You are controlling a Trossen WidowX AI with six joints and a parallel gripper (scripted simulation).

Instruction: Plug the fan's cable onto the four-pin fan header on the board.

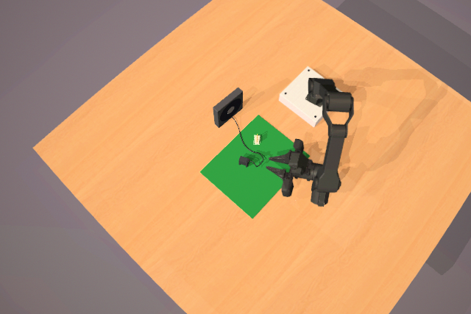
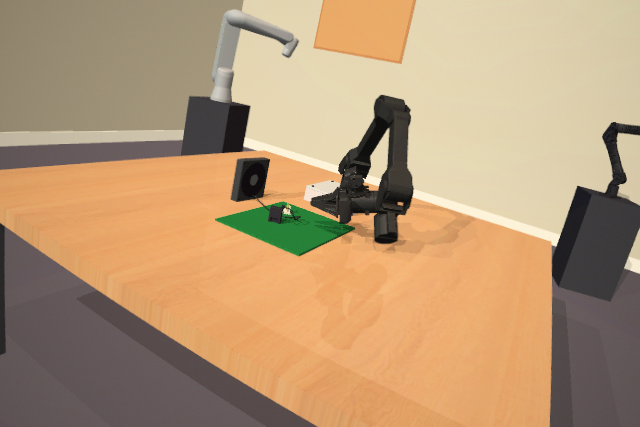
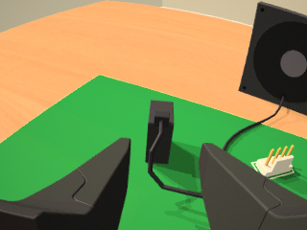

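The dark plug is 20 mm ahead of my gripper tip, 80 mm to the right of it and 60 mm below it. Round my gripper tip: black fan (120 mm behind, 220 mm to the right, 20 mm below); then green board (40 mm to the right, 90 mm below); then white four-pin fan header (90 mm behind, 90 mm to the right, 80 mm below).
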